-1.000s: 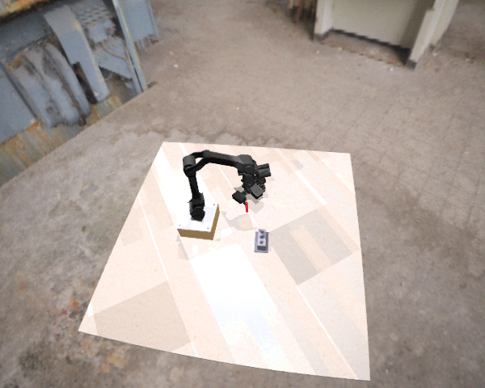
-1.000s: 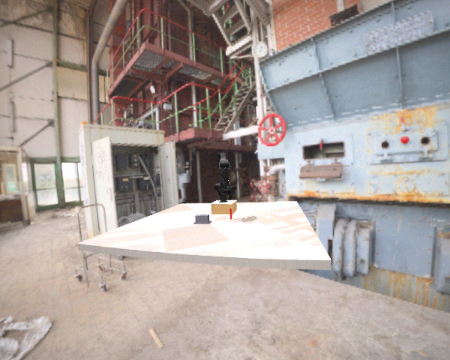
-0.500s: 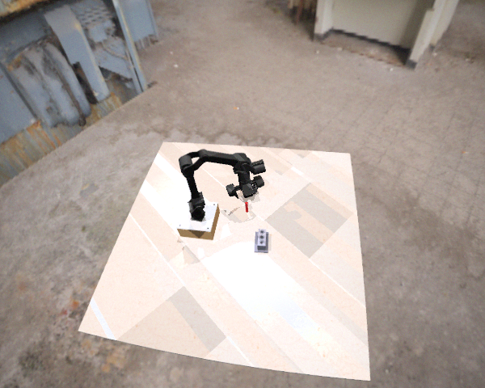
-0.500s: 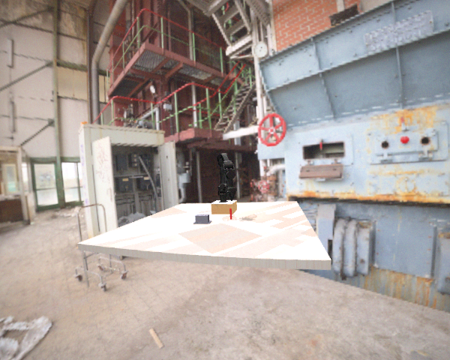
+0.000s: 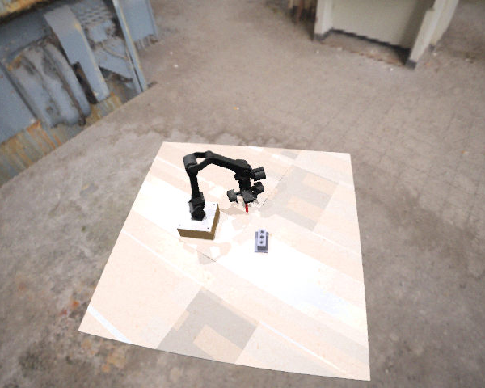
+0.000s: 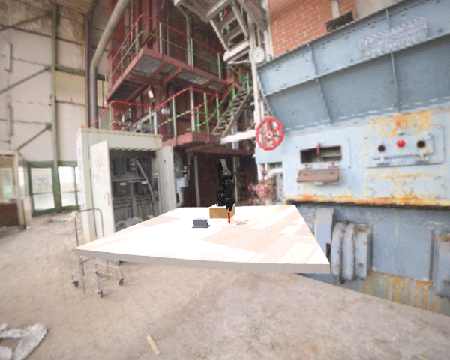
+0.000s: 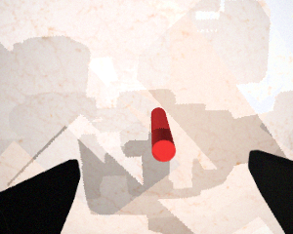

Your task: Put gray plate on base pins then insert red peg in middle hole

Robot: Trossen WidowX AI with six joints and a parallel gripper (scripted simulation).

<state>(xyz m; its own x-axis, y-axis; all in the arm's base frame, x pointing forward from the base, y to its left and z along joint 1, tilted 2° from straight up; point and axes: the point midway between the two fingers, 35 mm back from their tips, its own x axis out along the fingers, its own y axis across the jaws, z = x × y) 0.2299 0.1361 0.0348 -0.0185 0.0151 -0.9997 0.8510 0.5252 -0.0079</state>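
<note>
My gripper tip is 60 mm above the red peg. From my gripper tip the other things lie so: gray plate (120 mm ahead, 180 mm to the right, 50 mm below); then gray base (120 mm ahead, 180 mm to the right, 90 mm below).
</note>
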